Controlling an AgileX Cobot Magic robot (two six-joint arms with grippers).
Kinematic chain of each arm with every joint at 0, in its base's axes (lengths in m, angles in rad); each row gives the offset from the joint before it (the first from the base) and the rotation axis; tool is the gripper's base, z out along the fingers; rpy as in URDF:
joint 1: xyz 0 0 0.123 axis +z
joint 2: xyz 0 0 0 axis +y
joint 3: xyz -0.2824 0 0.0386 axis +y
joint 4: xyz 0.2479 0 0.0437 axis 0.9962 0 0.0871
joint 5: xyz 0 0 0 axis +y
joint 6: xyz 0.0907 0 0.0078 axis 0.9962 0 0.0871
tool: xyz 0 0 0 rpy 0 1.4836 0
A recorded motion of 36 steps. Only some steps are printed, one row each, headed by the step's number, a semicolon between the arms.
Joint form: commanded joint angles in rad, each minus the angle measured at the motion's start. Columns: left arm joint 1, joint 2, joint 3, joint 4, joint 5, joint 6; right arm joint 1, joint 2, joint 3, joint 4, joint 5, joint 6.
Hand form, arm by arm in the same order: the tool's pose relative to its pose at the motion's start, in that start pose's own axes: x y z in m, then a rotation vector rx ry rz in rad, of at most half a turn. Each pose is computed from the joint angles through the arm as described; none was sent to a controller.
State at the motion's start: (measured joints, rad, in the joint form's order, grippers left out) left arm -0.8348 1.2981 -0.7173 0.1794 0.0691 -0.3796; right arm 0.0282 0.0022 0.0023 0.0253 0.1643 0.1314
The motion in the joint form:
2: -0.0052 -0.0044 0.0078 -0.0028 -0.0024 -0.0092; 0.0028 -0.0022 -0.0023 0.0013 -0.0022 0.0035
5: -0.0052 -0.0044 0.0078 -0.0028 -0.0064 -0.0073; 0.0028 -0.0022 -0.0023 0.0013 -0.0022 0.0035
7: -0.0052 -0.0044 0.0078 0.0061 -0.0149 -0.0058; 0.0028 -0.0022 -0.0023 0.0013 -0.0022 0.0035
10: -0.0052 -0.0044 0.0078 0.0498 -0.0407 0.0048; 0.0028 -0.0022 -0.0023 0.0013 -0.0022 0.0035
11: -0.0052 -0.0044 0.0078 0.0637 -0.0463 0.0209; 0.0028 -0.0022 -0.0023 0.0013 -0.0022 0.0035
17: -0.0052 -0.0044 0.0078 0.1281 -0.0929 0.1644; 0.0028 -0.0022 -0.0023 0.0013 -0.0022 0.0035
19: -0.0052 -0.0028 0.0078 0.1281 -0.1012 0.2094; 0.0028 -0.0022 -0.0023 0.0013 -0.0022 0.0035
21: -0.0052 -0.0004 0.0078 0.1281 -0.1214 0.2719; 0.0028 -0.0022 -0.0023 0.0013 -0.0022 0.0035
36: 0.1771 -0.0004 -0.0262 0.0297 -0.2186 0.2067; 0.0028 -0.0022 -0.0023 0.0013 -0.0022 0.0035
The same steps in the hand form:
2: 0.0020 -0.0011 -0.0008 0.0047 0.0020 -0.0092; -0.0010 0.0003 -0.0003 -0.0040 -0.0062 0.0045
5: 0.0017 -0.0012 -0.0008 0.0062 -0.0017 -0.0073; -0.0010 0.0003 -0.0003 -0.0040 -0.0062 0.0045
7: 0.0009 -0.0014 -0.0008 0.0089 -0.0098 0.0031; -0.0010 0.0003 -0.0003 -0.0040 -0.0062 0.0045
10: -0.0013 -0.0022 -0.0009 0.0165 -0.0346 0.0573; -0.0010 0.0003 -0.0003 -0.0040 -0.0062 0.0045
11: -0.0018 -0.0024 -0.0009 0.0178 -0.0402 0.0872; -0.0010 0.0003 -0.0003 -0.0040 -0.0062 0.0045
17: -0.0055 -0.0043 -0.0012 0.0288 -0.0862 0.2950; -0.0010 0.0003 -0.0003 -0.0040 -0.0062 0.0045
19: -0.0059 -0.0047 -0.0009 0.0296 -0.0932 0.3399; -0.0010 0.0003 -0.0003 -0.0040 -0.0062 0.0045
21: -0.0072 -0.0055 -0.0004 0.0329 -0.1112 0.4023; -0.0010 0.0003 -0.0003 -0.0040 -0.0062 0.0045
36: -0.0347 0.0396 -0.0066 -0.0971 -0.2500 0.1596; -0.0010 0.0003 -0.0003 -0.0040 -0.0062 0.0045

